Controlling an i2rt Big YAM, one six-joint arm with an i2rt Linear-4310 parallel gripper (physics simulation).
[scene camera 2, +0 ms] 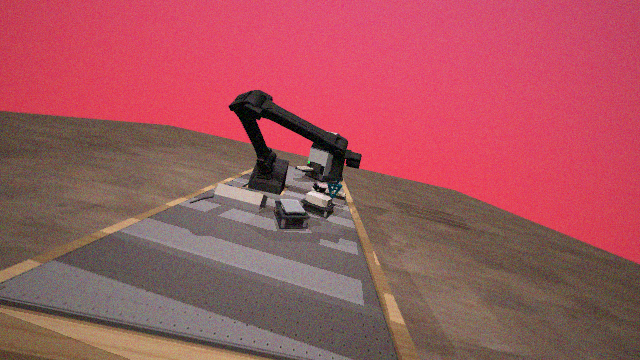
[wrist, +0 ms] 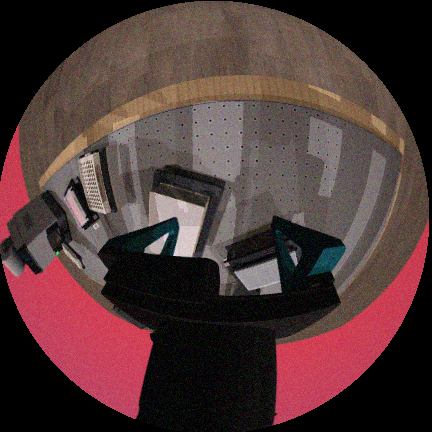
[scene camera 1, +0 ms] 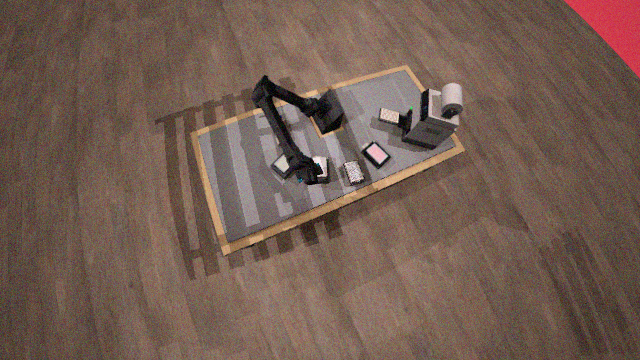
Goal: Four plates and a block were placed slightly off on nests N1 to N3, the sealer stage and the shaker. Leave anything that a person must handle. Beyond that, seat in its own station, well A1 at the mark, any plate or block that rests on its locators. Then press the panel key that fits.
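My gripper (scene camera 1: 309, 173) (scene camera 2: 334, 189) (wrist: 224, 221) is open and empty, above the nests. A plain white-topped piece (scene camera 1: 322, 166) (scene camera 2: 318, 199) (wrist: 177, 215) lies on a dark nest, beside and below one finger in the wrist view. A pale grey-topped plate (scene camera 1: 282, 164) (scene camera 2: 292, 206) (wrist: 257, 274) sits on another nest, looks tilted, and is partly behind the other finger. A plate with wells (scene camera 1: 353, 171) (wrist: 95, 185) and a pink-topped plate (scene camera 1: 376, 154) (wrist: 76, 206) stand on dark bases. Another pale plate (scene camera 1: 389, 115) (scene camera 2: 304, 168) (wrist: 74, 255) is by the sealer. Well A1 marks are unreadable.
The boxy sealer (scene camera 1: 432, 132) (scene camera 2: 320, 159) (wrist: 34, 217), with a white roll and a green light, stands at the table's far end. A pale wedge-shaped panel (scene camera 2: 240, 196) lies near the arm base; its keys are unreadable. Wooden edging (scene camera 1: 300, 218) borders the table.
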